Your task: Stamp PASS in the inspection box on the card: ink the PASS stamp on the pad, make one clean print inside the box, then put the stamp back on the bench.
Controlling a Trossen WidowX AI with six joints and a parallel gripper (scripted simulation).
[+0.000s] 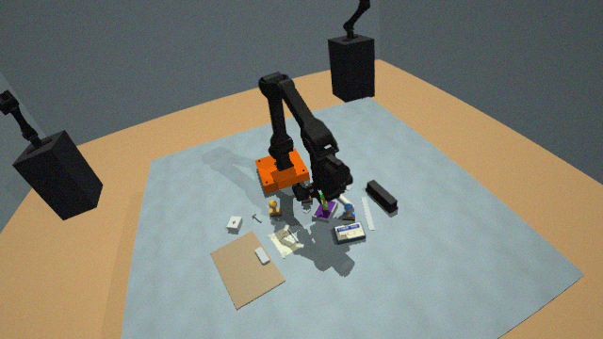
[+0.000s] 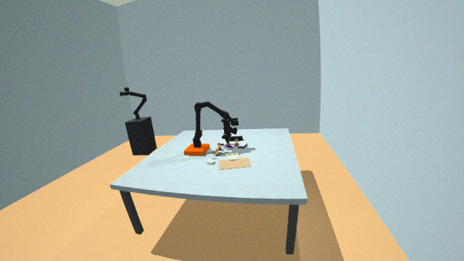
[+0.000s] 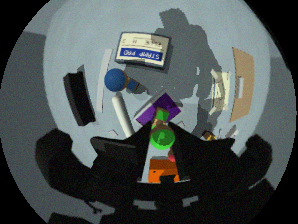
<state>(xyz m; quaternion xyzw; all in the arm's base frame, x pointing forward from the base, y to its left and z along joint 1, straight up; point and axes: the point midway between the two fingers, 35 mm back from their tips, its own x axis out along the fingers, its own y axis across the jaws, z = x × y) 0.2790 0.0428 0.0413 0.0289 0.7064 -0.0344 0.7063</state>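
Right now my gripper tip is 40 mm above the purple ink pad. Round my gripper tip: blue stamp 70 mm ahead, 50 mm to the left, 30 mm below; then green stamp right at my gripper tip; then marker 40 mm behind, 70 mm to the left, 40 mm below.
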